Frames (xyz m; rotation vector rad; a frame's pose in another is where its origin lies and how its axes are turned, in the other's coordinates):
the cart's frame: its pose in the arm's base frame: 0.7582 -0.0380 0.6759 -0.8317 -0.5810 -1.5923
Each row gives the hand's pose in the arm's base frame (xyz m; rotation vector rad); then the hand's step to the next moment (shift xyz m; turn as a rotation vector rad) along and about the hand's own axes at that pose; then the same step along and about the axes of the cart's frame.
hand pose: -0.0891 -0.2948 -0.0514 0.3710 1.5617 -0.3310
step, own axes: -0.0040 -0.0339 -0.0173 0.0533 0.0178 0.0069
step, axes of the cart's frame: 0.0191 -0.0255 -0.0212 -0.0513 0.0143 -0.0193
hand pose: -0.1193 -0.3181 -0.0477 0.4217 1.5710 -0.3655
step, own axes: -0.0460 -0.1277 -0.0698 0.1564 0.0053 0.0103
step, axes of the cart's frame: 0.0929 -0.1072 -0.0564 -0.1265 0.0183 -0.0909
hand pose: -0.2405 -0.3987 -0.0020 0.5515 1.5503 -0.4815
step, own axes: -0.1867 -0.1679 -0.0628 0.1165 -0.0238 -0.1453
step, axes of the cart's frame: 0.2181 -0.1392 0.0065 -0.1249 -0.1354 -0.0360
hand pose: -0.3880 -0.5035 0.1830 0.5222 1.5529 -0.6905
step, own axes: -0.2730 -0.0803 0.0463 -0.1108 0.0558 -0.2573
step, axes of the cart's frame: 0.2615 -0.0031 0.1214 -0.0485 -0.1831 0.2138
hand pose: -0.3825 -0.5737 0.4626 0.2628 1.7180 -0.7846
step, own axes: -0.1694 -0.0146 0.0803 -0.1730 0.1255 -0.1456
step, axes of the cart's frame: 0.1283 0.0959 0.0986 -0.0385 -0.0430 0.2521
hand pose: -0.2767 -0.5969 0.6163 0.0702 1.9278 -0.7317
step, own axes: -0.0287 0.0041 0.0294 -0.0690 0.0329 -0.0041
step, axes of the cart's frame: 0.0112 0.0376 0.0129 0.0026 0.0279 0.0713
